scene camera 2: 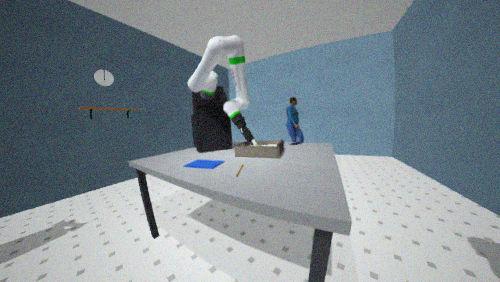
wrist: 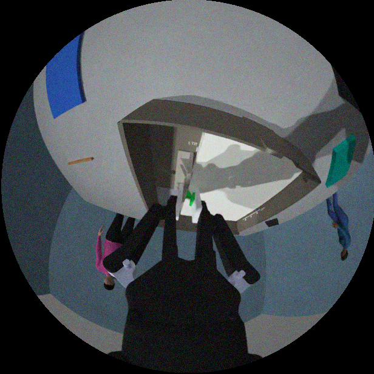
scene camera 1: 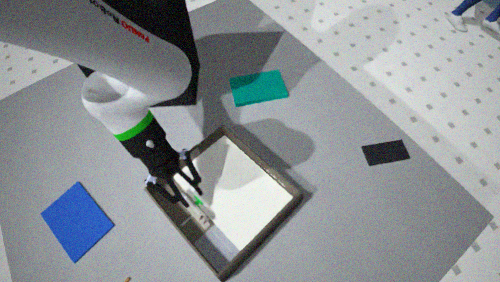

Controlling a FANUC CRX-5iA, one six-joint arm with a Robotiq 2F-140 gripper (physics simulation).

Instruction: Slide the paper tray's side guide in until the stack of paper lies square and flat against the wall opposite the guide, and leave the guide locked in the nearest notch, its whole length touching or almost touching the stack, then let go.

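Pixels of known places: gripper, between the fingertips: (scene camera 1: 200, 207); arm's base, origin of its link: (scene camera 2: 208, 95).
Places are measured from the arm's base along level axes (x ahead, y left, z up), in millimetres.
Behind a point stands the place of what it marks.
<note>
The paper tray (scene camera 1: 262, 237) @(x 713, y -107, z -464 mm) (scene camera 2: 257, 151) @(x 564, y -249, z -506 mm) (wrist: 200, 112) is a brown-grey open box on the table. A white stack of paper (scene camera 1: 250, 190) @(x 591, y -29, z -509 mm) (wrist: 225, 205) lies in it, looking flat, on the side away from the guide. The pale side guide (scene camera 1: 201, 216) @(x 547, y -180, z -514 mm) (wrist: 183, 156) stands along the stack's near long edge; whether a thin gap is left is too small to tell. A green latch piece (scene camera 1: 198, 201) @(x 520, y -160, z -480 mm) (wrist: 190, 197) shows on it. My gripper (scene camera 1: 194, 199) @(x 531, y -166, z -499 mm) (scene camera 2: 254, 143) @(x 531, y -166, z -499 mm) (wrist: 187, 191) is slightly open at the guide, fingers around the green piece without gripping. The notch is hidden.
A blue sheet (scene camera 1: 77, 221) @(x 285, y -468, z -544 mm) (scene camera 2: 204, 164) @(x 295, y -494, z -544 mm) (wrist: 66, 77) lies beside the tray, with a thin orange stick (scene camera 2: 240, 170) @(x 553, y -527, z -550 mm) (wrist: 81, 161) nearby. A teal block (scene camera 1: 259, 88) @(x 327, y 281, z -534 mm) (wrist: 341, 161) and a black flat piece (scene camera 1: 385, 152) @(x 811, y 387, z -544 mm) (wrist: 271, 222) lie beyond the tray. People stand in the room.
</note>
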